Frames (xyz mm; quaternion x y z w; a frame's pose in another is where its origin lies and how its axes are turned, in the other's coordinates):
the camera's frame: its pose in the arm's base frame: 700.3 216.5 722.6 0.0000 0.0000 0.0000 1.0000
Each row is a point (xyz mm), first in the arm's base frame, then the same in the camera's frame.
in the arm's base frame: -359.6 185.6 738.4
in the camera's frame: -1059.9 -30.9 15.8
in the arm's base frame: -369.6 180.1 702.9
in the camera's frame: -1069.9 -36.4 -19.7
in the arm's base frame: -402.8 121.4 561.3
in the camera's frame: -1103.1 -95.1 -161.3
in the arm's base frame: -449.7 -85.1 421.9
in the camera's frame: -1150.0 -301.6 -300.7
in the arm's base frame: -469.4 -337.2 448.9
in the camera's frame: -1169.7 -553.7 -273.7
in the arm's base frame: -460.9 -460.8 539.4
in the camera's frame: -1161.2 -677.3 -183.2
